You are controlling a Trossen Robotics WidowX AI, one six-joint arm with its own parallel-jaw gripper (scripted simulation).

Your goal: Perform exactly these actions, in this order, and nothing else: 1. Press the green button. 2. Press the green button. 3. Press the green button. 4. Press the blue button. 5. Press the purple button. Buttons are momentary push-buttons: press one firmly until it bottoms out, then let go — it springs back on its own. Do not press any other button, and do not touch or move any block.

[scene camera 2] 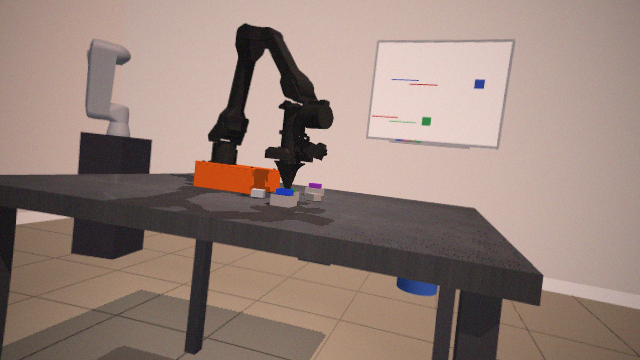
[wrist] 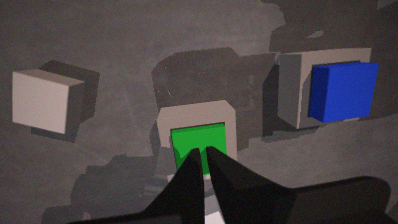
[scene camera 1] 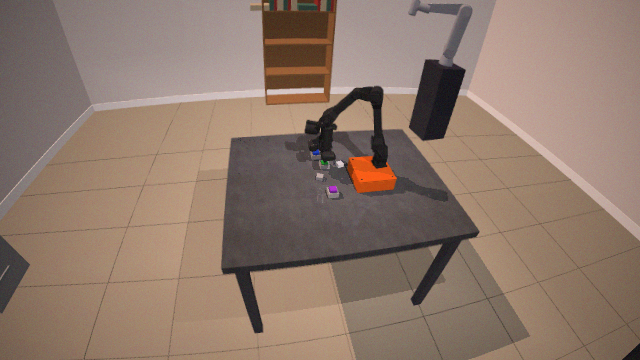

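A blue button [wrist: 344, 91] and a green button [wrist: 184, 140] are visible in the scene. The gripper [scene camera 2: 287, 189] can be seen as well, and it appears in the wrist view [wrist: 203, 153] too.
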